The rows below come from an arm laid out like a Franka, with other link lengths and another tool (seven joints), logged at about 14 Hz.
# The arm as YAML. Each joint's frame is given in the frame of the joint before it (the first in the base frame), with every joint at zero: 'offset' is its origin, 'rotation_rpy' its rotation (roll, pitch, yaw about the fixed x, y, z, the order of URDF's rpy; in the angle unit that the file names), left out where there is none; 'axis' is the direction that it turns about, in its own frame. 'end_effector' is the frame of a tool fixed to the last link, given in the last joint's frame.
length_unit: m
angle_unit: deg
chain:
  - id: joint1
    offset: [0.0, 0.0, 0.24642]
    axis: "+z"
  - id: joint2
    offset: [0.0, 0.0, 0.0]
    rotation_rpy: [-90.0, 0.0, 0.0]
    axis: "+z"
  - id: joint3
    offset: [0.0, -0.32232, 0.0]
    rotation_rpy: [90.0, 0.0, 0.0]
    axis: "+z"
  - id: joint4
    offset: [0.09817, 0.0, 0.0]
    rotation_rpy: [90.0, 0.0, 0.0]
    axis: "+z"
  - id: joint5
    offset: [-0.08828, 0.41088, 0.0]
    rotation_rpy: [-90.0, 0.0, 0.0]
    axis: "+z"
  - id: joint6
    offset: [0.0, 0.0, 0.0]
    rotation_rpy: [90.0, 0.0, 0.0]
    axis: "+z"
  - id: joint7
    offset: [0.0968, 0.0, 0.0]
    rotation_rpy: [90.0, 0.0, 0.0]
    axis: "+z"
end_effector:
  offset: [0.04, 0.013, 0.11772]
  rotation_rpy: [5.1, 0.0, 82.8]
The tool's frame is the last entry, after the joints.
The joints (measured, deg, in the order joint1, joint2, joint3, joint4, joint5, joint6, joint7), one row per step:
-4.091, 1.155, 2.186, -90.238, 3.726, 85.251, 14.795
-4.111, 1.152, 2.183, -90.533, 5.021, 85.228, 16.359
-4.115, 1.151, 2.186, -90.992, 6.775, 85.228, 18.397
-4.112, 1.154, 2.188, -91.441, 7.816, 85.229, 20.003
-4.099, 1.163, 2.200, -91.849, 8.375, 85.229, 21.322
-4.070, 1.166, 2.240, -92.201, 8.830, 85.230, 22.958
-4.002, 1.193, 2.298, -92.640, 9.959, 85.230, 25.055
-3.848, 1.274, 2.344, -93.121, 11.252, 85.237, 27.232
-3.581, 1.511, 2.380, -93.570, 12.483, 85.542, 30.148
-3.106, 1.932, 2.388, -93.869, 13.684, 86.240, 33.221
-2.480, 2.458, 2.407, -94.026, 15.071, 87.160, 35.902
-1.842, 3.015, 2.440, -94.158, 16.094, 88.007, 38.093
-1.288, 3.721, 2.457, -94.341, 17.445, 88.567, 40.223
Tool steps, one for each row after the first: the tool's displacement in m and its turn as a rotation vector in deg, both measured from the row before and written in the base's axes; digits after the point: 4 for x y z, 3 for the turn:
-0.0009, 0.0018, -0.0031, 1.137, 0.397, -1.606
-0.0013, 0.0028, -0.0046, 1.538, 0.617, -2.073
-0.0012, 0.0015, -0.0044, 0.863, 0.627, -1.618
-0.0010, 0.0008, -0.0040, 0.406, 0.590, -1.296
-0.0012, 0.0009, -0.0034, 0.249, 0.591, -1.558
-0.0014, 0.0029, -0.0045, 0.850, 0.783, -1.991
-0.0013, 0.0040, -0.0054, 0.987, 0.929, -2.007
-0.0004, 0.0045, -0.0063, 0.787, 0.970, -2.676
0.0012, 0.0062, -0.0062, 0.708, 0.726, -2.739
0.0024, 0.0085, -0.0057, 0.949, 0.454, -2.292
0.0025, 0.0082, -0.0059, 0.669, 0.469, -1.759
0.0021, 0.0081, -0.0085, 1.000, 0.988, -1.780

